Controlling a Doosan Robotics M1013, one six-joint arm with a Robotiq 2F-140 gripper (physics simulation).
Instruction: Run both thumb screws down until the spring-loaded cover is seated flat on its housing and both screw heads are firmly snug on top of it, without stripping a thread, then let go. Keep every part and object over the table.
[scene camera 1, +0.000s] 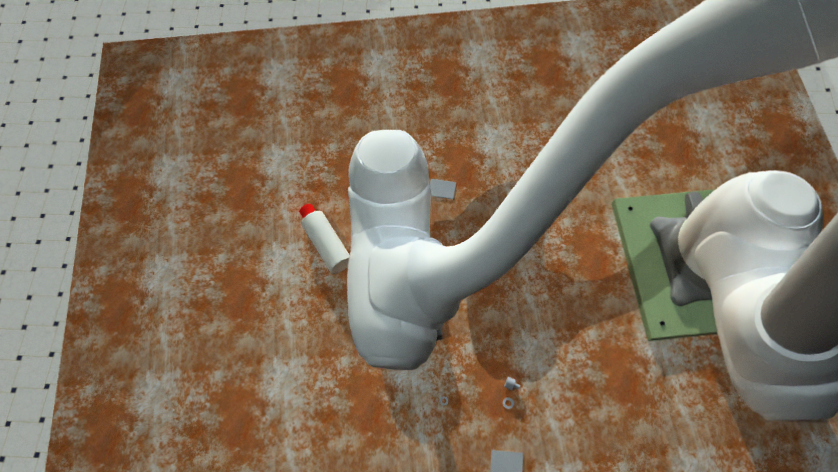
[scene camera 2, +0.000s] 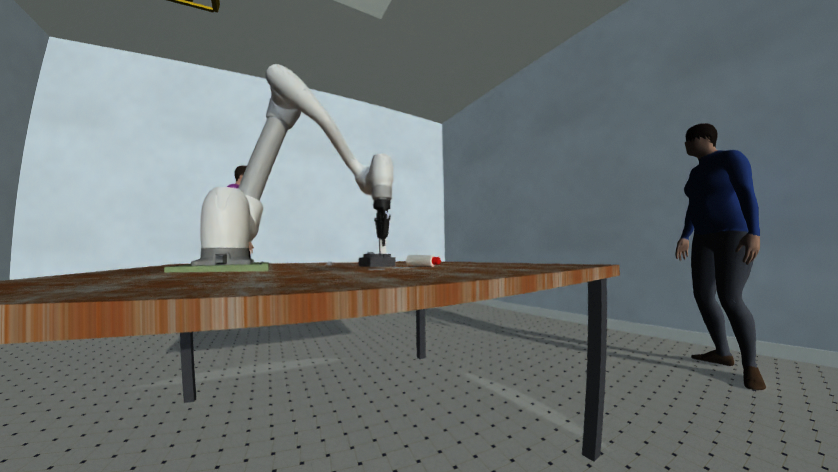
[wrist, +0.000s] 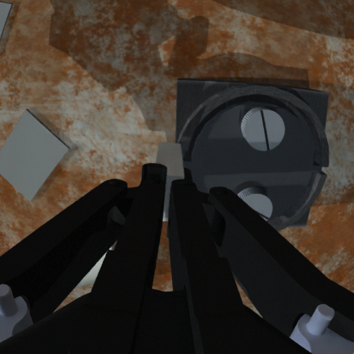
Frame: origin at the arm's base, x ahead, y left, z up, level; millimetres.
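Seen in the pictures: gripper, fingertip midpoint: (scene camera 2: 382, 253); arm's base, origin of the base link: (scene camera 1: 705, 257) (scene camera 2: 225, 264).
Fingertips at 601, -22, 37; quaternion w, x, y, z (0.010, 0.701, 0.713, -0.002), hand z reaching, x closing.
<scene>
Pixels of each thing's top centre, then the offset from my fingertips to it, as dx, dy, dz.
- dark square housing, middle of its top: (scene camera 2: 376, 253) -1, +67, +0
- white bottle with a red cap, middle of its top: (scene camera 1: 321, 231) (scene camera 2: 423, 254) +144, -102, -6
- small pale fitting, middle of its top: (scene camera 1: 513, 383) -187, +223, -36
- ring, middle of its top: (scene camera 1: 508, 403) -175, +253, -54
A dark square housing (scene camera 2: 377, 262) (wrist: 189, 95) stands on the table; the arm hides it in scene camera 1. Its dark round cover (wrist: 222, 142) lies inside a raised ring. One slotted thumb screw (wrist: 266, 130) shows whole at the far side, its knurled rim visible. The other thumb screw (wrist: 256, 203) is partly hidden by a finger. Whether the cover is level cannot be told. My gripper (scene camera 2: 383, 243) (wrist: 168, 160) is shut, pointing down low over the housing's left edge in the wrist view, beside both screws. A pale grey flat piece shows at its fingertips.
A white bottle with a red cap (scene camera 1: 325, 241) (scene camera 2: 420, 260) lies near the housing. Grey plates (scene camera 1: 442, 189) (scene camera 1: 506, 460) (wrist: 34, 155) lie about. A small pale fitting (scene camera 1: 511, 384) and a ring (scene camera 1: 508, 403) lie on the table. The arm stands on a green board (scene camera 1: 636, 257).
</scene>
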